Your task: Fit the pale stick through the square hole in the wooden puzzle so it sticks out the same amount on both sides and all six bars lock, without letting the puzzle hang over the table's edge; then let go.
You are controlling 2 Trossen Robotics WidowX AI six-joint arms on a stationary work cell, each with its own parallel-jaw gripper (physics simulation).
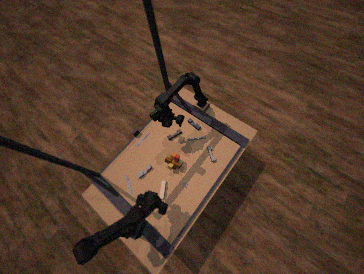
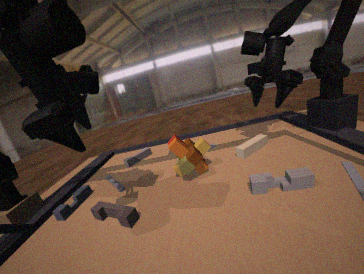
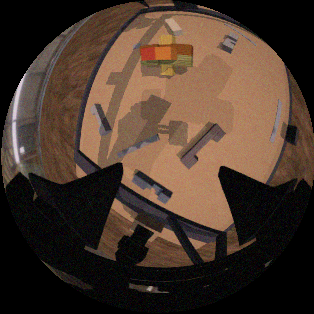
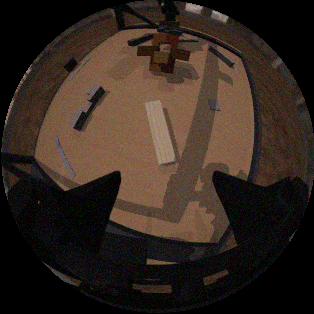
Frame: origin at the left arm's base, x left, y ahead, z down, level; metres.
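Seen in the pictures: left gripper, fingertip midpoint: [image 1: 175, 126] [image 2: 87, 138] [image 3: 173, 169]; right gripper, fingertip midpoint: [image 2: 265, 107] [image 4: 168, 176]; left arm's base, origin of the base link: [image 1: 201, 103] [image 2: 11, 203] [image 3: 143, 231] [image 4: 169, 19]; right arm's base, origin of the base link: [image 1: 132, 227] [image 2: 331, 97].
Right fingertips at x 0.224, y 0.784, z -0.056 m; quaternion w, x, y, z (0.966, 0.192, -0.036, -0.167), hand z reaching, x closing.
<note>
Offsets run from my right fingertips to a thing's top centre.
The pale stick @[dx -0.031, dy -0.065, dz +0.091 m] [image 1: 164, 189] [image 2: 251, 145] [image 3: 173, 26] [image 4: 160, 132] lies flat on the table, apart from the puzzle, one end towards it. The puzzle [image 1: 174, 161] [image 2: 192, 152] [image 3: 166, 52] [image 4: 161, 57] of orange, red, yellow and green bars rests tilted on the table, well inside its edges; whether its square hole is unobstructed is hard to tell. My right gripper [image 2: 267, 106] [image 4: 168, 176] is open and empty, raised above the table near the stick. My left gripper [image 2: 85, 137] [image 3: 173, 169] is open and empty, raised over the other side, away from the puzzle.
A light grey notched bar @[dx -0.227, dy -0.075, dz +0.091 m] [image 2: 300, 179] [image 4: 87, 107] lies to one side of the stick. A brown notched bar @[dx -0.244, dy -0.444, dz +0.091 m] [image 2: 115, 213] [image 3: 201, 145], a blue-grey one @[dx -0.175, dy -0.614, dz +0.091 m] [image 2: 73, 202] [image 3: 152, 186] and a grey one @[dx +0.083, dy -0.493, dz +0.091 m] [image 2: 138, 157] [image 3: 101, 120] lie on the left arm's side. Dark frame rails border the table.
</note>
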